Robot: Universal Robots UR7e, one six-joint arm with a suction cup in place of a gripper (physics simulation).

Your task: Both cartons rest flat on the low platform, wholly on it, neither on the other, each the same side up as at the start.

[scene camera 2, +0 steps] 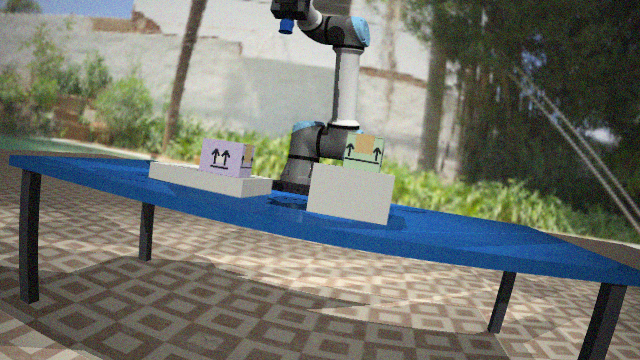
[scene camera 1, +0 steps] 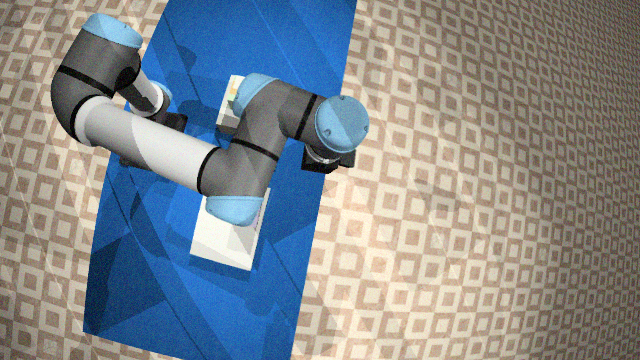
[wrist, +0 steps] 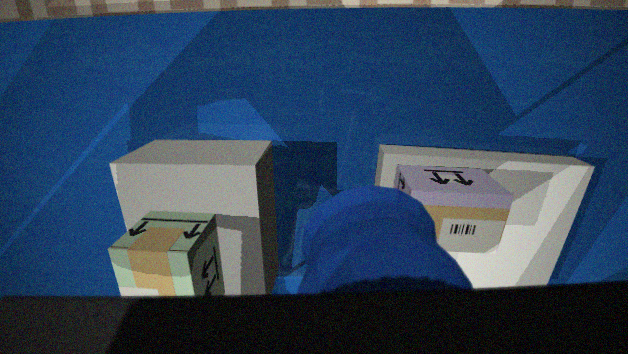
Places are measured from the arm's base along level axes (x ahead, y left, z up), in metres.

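Pixels of known places: end effector, tool point: [scene camera 2: 285,32] [wrist: 368,247]; arm's base, origin of the base link: [scene camera 2: 300,183].
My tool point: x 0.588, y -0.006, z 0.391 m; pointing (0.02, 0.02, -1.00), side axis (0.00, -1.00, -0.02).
Note:
For each thing: its top centre in the pictures, then the offset to it from my tool point. Level surfaces: height alone.
- purple carton, middle of its top: [wrist: 456,223] [scene camera 2: 229,141] 0.163 m back, 0.144 m right, 0.283 m down
- low white platform, middle of its top: [wrist: 472,229] [scene camera 2: 211,170] [scene camera 1: 228,221] 0.232 m back, 0.212 m right, 0.375 m down
- green carton, middle of its top: [wrist: 157,298] [scene camera 2: 367,136] 0.217 m back, 0.229 m left, 0.210 m down
- taller white block, middle of its top: [wrist: 194,244] [scene camera 2: 358,169] 0.201 m back, 0.217 m left, 0.303 m down
- blue table, its level: 0.423 m down
The purple carton [scene camera 2: 220,159] [wrist: 457,187] rests flat on the low white platform [scene camera 1: 215,242] [scene camera 2: 175,173] [wrist: 537,250], arrows pointing up. In scene camera 1 the arm hides most of it. The green carton [scene camera 2: 362,155] [wrist: 155,242] stands on the taller white block [scene camera 2: 350,194] [wrist: 190,185], arrows pointing up; the arm partly covers it in scene camera 1, and its lower part is cut off in the wrist view. My gripper, a blue suction cup [scene camera 2: 286,26] [wrist: 370,235], is open and bears no carton. It hangs high above both cartons; scene camera 1 hides the cup.
The blue table [scene camera 1: 190,310] [scene camera 2: 450,240] [wrist: 340,60] carries both supports, which stand apart with a gap between them. The arm's base [scene camera 2: 295,172] stands behind that gap in scene camera 2. The arm's links stretch over the supports in scene camera 1.

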